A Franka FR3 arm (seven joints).
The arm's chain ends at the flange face. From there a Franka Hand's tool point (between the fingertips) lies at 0.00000 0.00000 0.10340 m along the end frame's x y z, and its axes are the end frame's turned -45 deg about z.
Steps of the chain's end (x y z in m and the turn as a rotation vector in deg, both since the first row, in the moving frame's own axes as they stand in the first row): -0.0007 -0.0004 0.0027 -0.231 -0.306 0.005; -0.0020 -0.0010 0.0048 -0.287 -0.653 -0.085; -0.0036 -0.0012 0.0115 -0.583 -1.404 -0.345; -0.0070 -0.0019 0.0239 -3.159 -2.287 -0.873; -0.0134 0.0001 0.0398 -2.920 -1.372 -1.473; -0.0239 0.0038 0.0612 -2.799 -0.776 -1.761; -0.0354 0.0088 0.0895 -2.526 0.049 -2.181
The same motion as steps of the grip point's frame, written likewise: -0.0009 -0.0009 0.0027 0.053 -0.380 0.005; -0.0019 -0.0026 0.0048 0.259 -0.665 -0.085; -0.0042 -0.0044 0.0115 0.581 -1.405 -0.345; -0.0105 -0.0051 0.0237 -0.617 -3.851 -0.873; -0.0150 -0.0074 0.0396 -1.095 -3.035 -1.473; -0.0241 -0.0116 0.0611 -1.430 -2.528 -1.761; -0.0344 -0.0155 0.0894 -1.821 -1.752 -2.181
